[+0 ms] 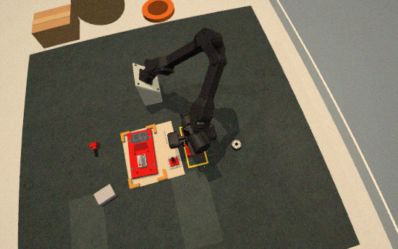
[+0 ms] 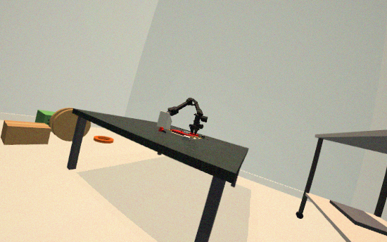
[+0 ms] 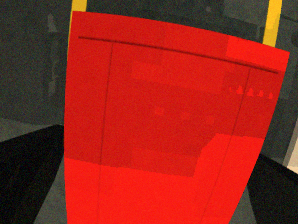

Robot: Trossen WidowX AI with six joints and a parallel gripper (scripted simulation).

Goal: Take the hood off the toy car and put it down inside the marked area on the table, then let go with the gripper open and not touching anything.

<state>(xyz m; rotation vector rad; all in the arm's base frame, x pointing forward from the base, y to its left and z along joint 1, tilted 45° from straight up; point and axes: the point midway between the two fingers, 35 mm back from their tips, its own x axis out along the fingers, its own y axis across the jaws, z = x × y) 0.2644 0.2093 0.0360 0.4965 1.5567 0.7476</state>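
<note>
Right now my gripper tip is right at the red hood.
</note>
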